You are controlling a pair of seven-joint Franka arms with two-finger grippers.
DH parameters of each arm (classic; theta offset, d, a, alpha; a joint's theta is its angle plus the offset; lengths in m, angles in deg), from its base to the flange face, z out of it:
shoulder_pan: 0 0.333 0 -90
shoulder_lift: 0 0 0 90
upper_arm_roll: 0 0.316 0.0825 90
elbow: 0 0 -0.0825 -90
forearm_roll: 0 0.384 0 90
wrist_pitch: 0 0 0.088 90
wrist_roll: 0 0.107 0 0
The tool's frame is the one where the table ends.
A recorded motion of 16 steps. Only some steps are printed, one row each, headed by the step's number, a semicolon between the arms.
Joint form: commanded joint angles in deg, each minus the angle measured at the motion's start. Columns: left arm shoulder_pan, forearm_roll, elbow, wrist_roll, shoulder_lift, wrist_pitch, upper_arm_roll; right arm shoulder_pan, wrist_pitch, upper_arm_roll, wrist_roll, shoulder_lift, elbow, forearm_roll.
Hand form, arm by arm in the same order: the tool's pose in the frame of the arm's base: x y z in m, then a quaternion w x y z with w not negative. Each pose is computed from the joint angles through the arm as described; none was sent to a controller.
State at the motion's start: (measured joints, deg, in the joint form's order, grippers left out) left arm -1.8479 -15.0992 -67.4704 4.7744 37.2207 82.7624 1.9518; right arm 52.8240 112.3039 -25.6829 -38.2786 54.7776 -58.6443 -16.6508
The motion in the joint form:
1: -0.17 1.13 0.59 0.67 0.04 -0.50 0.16; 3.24 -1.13 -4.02 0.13 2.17 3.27 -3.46
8: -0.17 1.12 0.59 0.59 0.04 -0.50 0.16; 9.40 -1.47 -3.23 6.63 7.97 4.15 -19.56
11: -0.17 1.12 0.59 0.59 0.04 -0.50 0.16; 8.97 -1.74 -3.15 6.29 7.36 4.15 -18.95
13: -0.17 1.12 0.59 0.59 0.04 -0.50 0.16; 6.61 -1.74 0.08 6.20 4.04 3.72 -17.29
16: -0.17 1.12 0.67 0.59 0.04 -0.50 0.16; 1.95 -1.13 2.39 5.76 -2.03 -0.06 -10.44
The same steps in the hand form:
1: 0.6919 -0.0338 0.3916 0.11881 0.97507 -0.04035 -0.18300; 0.6317 0.4700 0.3251 0.36960 0.68678 0.62577 0.01159
8: 0.6919 -0.0339 0.3916 0.11876 0.97509 -0.03967 -0.18308; 0.5820 0.5335 0.2679 0.49193 0.59266 0.63751 0.01838
11: 0.6919 -0.0339 0.3916 0.11876 0.97509 -0.03967 -0.18308; 0.5855 0.5296 0.2748 0.48662 0.59923 0.63547 0.01739
13: 0.6919 -0.0339 0.3916 0.11876 0.97509 -0.03967 -0.18308; 0.5909 0.5236 0.3007 0.44766 0.62884 0.63508 0.02893
16: 0.6921 -0.0339 0.3922 0.11874 0.97522 -0.03977 -0.18240; 0.6164 0.4793 0.3368 0.37092 0.69587 0.61426 0.02949

